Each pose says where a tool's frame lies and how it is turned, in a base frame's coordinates. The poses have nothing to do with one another.
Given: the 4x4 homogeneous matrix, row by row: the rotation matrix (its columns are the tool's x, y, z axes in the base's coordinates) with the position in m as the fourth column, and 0 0 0 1 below. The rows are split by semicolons.
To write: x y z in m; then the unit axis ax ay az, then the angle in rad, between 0 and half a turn. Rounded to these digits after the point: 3 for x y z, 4 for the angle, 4 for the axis. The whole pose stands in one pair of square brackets.
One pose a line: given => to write
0.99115, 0.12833, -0.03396, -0.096; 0.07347, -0.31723, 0.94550, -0.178; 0.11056, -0.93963, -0.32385, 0.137; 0, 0, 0, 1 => [-0.096, -0.178, 0.137, -0.9967, -0.0764, -0.0290, 1.9018]
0.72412, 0.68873, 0.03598, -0.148; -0.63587, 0.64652, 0.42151, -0.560; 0.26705, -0.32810, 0.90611, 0.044; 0, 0, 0, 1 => [-0.148, -0.560, 0.044, -0.4869, -0.1501, -0.8604, 0.8784]
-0.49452, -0.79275, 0.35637, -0.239; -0.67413, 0.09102, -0.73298, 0.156; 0.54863, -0.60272, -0.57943, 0.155; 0, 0, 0, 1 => [-0.239, 0.156, 0.155, 0.4995, -0.7373, 0.4549, 3.0108]
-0.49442, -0.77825, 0.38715, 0.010; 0.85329, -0.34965, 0.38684, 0.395; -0.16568, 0.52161, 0.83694, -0.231; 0, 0, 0, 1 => [0.010, 0.395, -0.231, 0.0780, 0.3199, 0.9442, 2.0985]
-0.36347, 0.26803, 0.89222, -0.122; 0.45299, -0.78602, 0.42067, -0.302; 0.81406, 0.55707, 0.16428, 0.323; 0, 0, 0, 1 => [-0.122, -0.302, 0.323, 0.5619, 0.3220, 0.7620, 3.0199]
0.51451, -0.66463, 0.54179, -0.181; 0.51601, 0.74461, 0.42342, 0.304; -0.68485, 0.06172, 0.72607, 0.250; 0, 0, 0, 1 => [-0.181, 0.304, 0.250, -0.2078, 0.7048, 0.6783, 1.0557]
